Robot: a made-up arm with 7 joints. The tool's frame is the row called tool.
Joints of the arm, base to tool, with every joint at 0 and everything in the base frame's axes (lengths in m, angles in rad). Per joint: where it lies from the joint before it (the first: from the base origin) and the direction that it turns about. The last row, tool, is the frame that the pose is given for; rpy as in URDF.
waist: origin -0.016 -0.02 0.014 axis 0 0.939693 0.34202
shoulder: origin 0.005 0.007 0.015 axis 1 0 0
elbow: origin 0.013 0.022 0.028 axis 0 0 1
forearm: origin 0.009 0.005 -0.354 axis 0 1 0
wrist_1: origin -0.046 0.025 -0.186 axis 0 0 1
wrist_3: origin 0.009 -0.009 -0.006 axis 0 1 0
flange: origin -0.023 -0.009 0.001 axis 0 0 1
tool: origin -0.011 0.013 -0.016 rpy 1.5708 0 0
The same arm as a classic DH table. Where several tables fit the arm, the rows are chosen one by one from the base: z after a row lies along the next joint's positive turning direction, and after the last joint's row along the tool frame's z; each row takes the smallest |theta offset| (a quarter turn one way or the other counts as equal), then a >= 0, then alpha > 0; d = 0 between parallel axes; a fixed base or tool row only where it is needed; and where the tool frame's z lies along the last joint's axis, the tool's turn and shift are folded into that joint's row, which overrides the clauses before.
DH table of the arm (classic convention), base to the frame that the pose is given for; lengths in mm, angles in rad. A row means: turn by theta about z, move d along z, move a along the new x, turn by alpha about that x. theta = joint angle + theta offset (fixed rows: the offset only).
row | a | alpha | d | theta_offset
base (fixed) | -16 | -1.2218 | 21.3 | 0
waist | 11.7 | -1.5708 | -9.6 | -1.5708
shoulder | -22 | 1.5708 | 18 | 1.2218
elbow | 9 | -1.5708 | -326 | 1.5708
forearm | -46 | 1.5708 | 30 | 0
wrist_1 | 9 | -1.5708 | -192 | 0
wrist_3 | -23 | 1.5708 | -18 | 0
flange | -11 | 1.5708 | -15 | 0
tool (fixed) | 0 | 0 | -13 | 0

